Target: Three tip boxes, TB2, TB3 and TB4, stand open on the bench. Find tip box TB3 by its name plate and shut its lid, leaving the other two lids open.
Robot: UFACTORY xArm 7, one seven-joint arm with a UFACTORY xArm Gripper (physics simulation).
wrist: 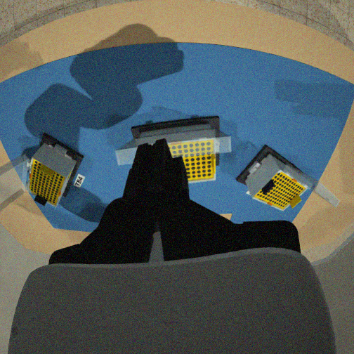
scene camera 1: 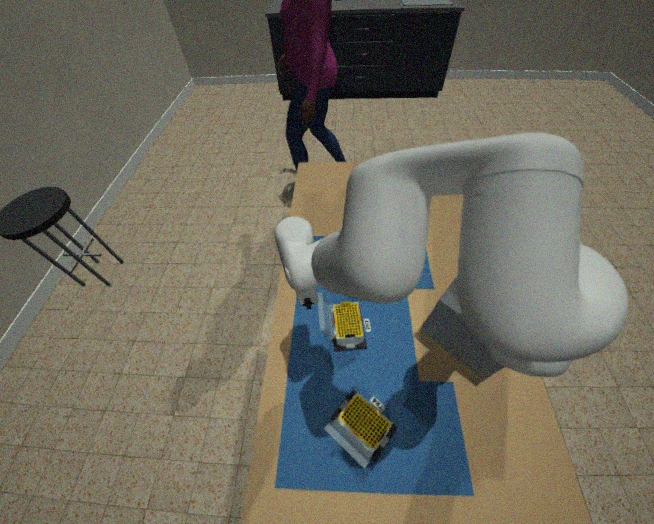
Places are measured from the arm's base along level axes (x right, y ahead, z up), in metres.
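Where they show: gripper, between the fingertips: [scene camera 1: 307, 302].
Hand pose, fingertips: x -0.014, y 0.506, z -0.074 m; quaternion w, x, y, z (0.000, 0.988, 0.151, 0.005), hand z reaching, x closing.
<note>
Things, the pixels of their centre, and the offset from my fingertips. Level surfaces: height alone.
- middle tip box TB3, middle of its body: [scene camera 1: 347, 319] dx +0.022, dy -0.113, dz -0.142 m
- Tip box TB4, middle of its body: [scene camera 1: 364, 420] dx -0.264, dy -0.166, dz -0.142 m
- blue mat, height of its surface: dz -0.207 m
- wooden bench, height of its surface: dz -0.210 m
The middle tip box TB3 [scene camera 1: 348, 322] [wrist: 202, 167] has a yellow rack; its name plate [scene camera 1: 367, 325] is blurred in the scene view. Its clear lid [scene camera 1: 323, 313] [wrist: 223, 144] stands open, roughly upright, on the hinge side. My gripper [scene camera 1: 308, 303] [wrist: 160, 160] is shut and empty, on the lid's outer side in the scene view; whether it touches the lid I cannot tell. Tip box TB4 [scene camera 1: 364, 421] [wrist: 49, 186] has its lid [scene camera 1: 347, 441] [wrist: 11, 181] open. A third tip box [wrist: 281, 188], its plate not legible, has its lid [wrist: 326, 193] open; the arm hides it in the scene view.
The boxes stand on a blue mat [scene camera 1: 376, 474] [wrist: 215, 75] on the wooden bench [scene camera 1: 513, 463]. The white arm [scene camera 1: 387, 234] reaches over the bench from the right. A person [scene camera 1: 308, 70] stands beyond the bench's far end, near a black cabinet [scene camera 1: 382, 54]. A stool [scene camera 1: 35, 211] is at the left.
</note>
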